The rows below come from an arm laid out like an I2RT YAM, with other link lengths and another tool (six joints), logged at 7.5 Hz.
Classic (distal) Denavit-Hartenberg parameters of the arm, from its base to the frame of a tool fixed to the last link. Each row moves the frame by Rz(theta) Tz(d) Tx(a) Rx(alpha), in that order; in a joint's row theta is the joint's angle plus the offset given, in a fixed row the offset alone. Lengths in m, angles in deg.
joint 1: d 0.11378; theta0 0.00; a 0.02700; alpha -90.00
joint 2: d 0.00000; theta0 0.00; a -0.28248; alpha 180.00
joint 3: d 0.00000; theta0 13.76; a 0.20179; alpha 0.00
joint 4: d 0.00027; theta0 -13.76; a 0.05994; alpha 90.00
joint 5: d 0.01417; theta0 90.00; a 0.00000; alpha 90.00
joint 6: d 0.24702; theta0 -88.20; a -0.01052; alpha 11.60
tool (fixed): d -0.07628; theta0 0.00; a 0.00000; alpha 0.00
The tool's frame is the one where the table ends.
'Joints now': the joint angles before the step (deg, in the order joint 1, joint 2, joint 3, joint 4, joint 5, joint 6). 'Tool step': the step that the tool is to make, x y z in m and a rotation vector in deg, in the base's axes. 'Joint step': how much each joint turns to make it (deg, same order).
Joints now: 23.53, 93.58, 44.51, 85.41, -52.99, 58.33
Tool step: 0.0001, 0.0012, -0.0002, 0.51, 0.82, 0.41
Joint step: 0.22, 0.49, -0.04, 0.97, 0.32, 1.24
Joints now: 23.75, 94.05, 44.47, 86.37, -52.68, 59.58
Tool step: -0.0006, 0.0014, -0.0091, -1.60, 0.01, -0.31
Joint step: 0.19, -0.18, -0.87, -1.93, -0.44, -2.45
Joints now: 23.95, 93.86, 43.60, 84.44, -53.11, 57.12
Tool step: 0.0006, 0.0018, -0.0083, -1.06, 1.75, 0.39
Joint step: 0.12, 0.32, -0.41, -1.40, -0.36, -0.11
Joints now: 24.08, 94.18, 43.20, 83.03, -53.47, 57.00
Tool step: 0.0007, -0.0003, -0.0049, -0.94, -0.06, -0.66
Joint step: 0.00, -0.31, -0.48, -1.64, 0.11, -1.84
